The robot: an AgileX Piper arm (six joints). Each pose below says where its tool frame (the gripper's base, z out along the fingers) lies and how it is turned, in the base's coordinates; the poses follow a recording.
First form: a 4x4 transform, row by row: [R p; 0 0 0 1], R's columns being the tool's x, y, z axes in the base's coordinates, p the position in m. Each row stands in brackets.
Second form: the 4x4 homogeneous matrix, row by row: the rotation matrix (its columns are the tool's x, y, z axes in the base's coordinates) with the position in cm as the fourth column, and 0 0 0 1 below. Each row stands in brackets. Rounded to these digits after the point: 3 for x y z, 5 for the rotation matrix.
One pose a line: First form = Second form
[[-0.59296 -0.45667 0.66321 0.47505], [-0.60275 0.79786 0.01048 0.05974], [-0.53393 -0.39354 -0.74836 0.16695], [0 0 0 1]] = [[-0.59296 -0.45667 0.66321 47.505], [-0.60275 0.79786 0.01048 5.974], [-0.53393 -0.39354 -0.74836 16.695], [0 0 0 1]]
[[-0.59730 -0.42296 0.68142 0.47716], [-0.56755 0.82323 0.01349 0.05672], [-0.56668 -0.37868 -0.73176 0.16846], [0 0 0 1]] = [[-0.59730 -0.42296 0.68142 47.716], [-0.56755 0.82323 0.01349 5.672], [-0.56668 -0.37868 -0.73176 16.846], [0 0 0 1]]
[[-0.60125 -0.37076 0.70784 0.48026], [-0.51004 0.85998 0.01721 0.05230], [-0.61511 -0.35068 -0.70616 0.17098], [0 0 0 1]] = [[-0.60125 -0.37076 0.70784 48.026], [-0.51004 0.85998 0.01721 5.230], [-0.61511 -0.35068 -0.70616 17.098], [0 0 0 1]]
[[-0.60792 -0.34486 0.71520 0.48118], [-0.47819 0.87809 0.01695 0.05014], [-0.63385 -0.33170 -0.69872 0.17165], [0 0 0 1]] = [[-0.60792 -0.34486 0.71520 48.118], [-0.47819 0.87809 0.01695 5.014], [-0.63385 -0.33170 -0.69872 17.165], [0 0 0 1]]
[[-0.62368 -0.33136 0.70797 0.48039], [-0.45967 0.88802 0.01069 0.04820], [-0.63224 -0.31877 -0.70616 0.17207], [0 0 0 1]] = [[-0.62368 -0.33136 0.70797 48.039], [-0.45967 0.88802 0.01069 4.820], [-0.63224 -0.31877 -0.70616 17.207], [0 0 0 1]]
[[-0.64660 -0.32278 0.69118 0.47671], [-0.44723 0.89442 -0.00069 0.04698], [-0.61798 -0.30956 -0.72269 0.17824], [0 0 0 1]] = [[-0.64660 -0.32278 0.69118 47.671], [-0.44723 0.89442 -0.00069 4.698], [-0.61798 -0.30956 -0.72269 17.824], [0 0 0 1]]
